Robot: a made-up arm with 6 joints.
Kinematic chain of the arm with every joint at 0, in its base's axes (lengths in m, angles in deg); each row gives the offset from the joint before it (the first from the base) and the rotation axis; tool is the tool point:
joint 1: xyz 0 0 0.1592 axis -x
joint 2: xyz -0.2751 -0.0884 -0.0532 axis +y
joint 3: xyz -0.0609 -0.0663 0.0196 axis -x
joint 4: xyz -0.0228 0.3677 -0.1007 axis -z
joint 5: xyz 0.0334 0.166 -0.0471 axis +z
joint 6: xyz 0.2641 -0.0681 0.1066 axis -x
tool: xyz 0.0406 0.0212 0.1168
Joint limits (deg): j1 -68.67..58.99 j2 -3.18..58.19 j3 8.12..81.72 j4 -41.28..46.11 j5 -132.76..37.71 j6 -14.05..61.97
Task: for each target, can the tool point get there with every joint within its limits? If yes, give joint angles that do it. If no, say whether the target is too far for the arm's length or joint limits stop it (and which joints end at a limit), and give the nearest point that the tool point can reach.
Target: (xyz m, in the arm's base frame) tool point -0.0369 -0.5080 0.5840
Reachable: no: joint limits stop it (at a limit: joint 1, joint 2, joint 3, joint 4, joint 6) | nearest point -0.0673 -0.2447 0.1675 | short by 0.494 m
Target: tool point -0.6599 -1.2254 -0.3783
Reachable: no: too far | nearest point -0.5092 -0.7310 -0.2321 | short by 0.537 m
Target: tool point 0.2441 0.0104 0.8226
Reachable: no: joint limits stop it (at a limit: joint 1, joint 2, joint 3, joint 5) | nearest point 0.0155 0.1841 0.5609 | short by 0.389 m
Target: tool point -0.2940 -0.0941 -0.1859
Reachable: yes | joints 48.62 51.72 37.03 -12.72 -38.89 18.59
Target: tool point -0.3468 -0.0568 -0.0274
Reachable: yes | joints 20.73 17.74 51.48 -25.86 -102.78 47.84
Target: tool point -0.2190 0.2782 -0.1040
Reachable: yes | joints -4.52 51.41 25.60 -6.14 -23.17 10.75
